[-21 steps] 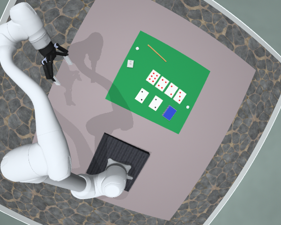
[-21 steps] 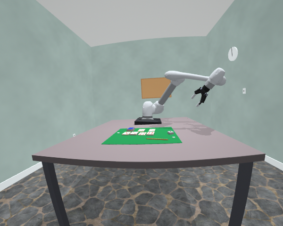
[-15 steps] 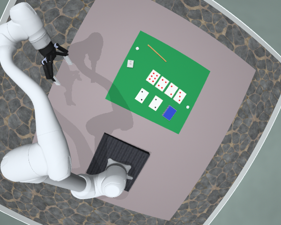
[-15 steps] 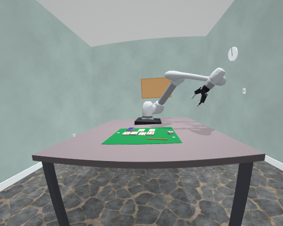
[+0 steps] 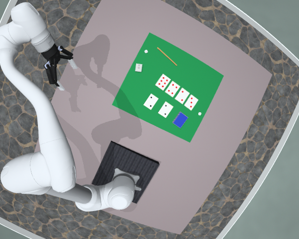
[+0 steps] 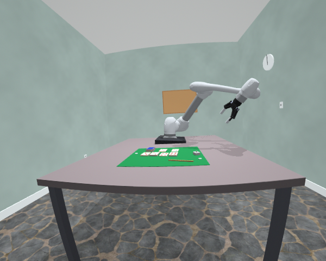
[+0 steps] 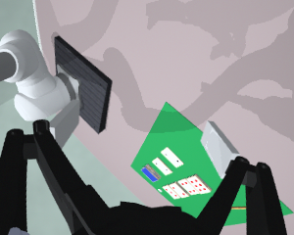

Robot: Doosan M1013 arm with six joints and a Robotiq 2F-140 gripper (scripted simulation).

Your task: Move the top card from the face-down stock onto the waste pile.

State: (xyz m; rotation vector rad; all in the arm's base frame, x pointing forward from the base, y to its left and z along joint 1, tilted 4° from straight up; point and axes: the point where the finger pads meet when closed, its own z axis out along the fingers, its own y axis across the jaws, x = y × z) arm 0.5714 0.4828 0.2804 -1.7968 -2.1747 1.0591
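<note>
Now: the blue-backed card 71 cm to the right of my hand, 26 cm below it and 2 cm behind it. The rest, counted from my hand: small white box (32 cm to the right, 26 cm below, 19 cm ahead); thin wooden stick (47 cm to the right, 34 cm ahead, 28 cm below); black-pip card (48 cm to the right, 28 cm below, 2 cm ahead).
</note>
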